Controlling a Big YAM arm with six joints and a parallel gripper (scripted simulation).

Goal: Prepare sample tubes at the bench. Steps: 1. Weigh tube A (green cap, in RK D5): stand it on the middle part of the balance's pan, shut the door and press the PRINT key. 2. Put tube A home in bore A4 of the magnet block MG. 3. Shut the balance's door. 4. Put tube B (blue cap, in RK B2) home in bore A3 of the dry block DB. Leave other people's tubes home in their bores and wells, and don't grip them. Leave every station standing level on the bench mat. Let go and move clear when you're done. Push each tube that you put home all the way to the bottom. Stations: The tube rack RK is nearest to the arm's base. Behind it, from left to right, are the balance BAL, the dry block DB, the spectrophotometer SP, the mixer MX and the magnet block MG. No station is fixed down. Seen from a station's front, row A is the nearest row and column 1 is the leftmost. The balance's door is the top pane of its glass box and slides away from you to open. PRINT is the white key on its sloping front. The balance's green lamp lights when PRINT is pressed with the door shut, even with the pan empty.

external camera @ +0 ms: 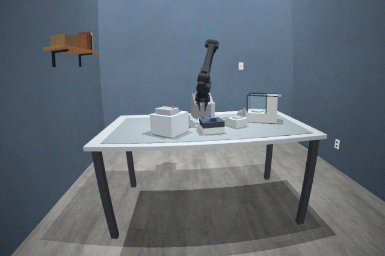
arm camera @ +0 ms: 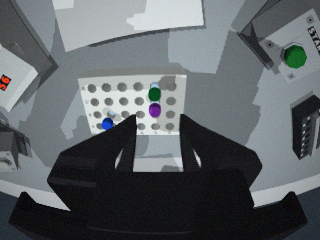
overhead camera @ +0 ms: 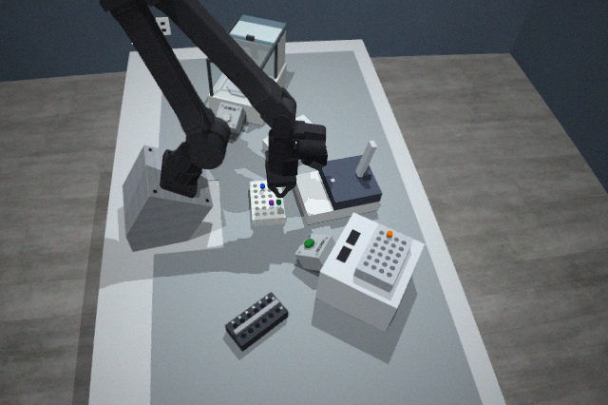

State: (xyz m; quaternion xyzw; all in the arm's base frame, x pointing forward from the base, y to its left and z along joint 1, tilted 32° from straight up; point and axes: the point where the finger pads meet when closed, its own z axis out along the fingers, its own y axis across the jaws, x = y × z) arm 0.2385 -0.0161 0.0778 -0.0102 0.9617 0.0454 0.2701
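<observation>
The white tube rack is 9 cm below my hand, 3 cm to the left of it and 3 cm behind it. Round my hand: black magnet block (31 cm to the right, 9 cm below, 6 cm behind); dry block DB (24 cm to the left, 8 cm below, 5 cm ahead); tube B (8 cm below, 6 cm to the left, 4 cm behind).
</observation>
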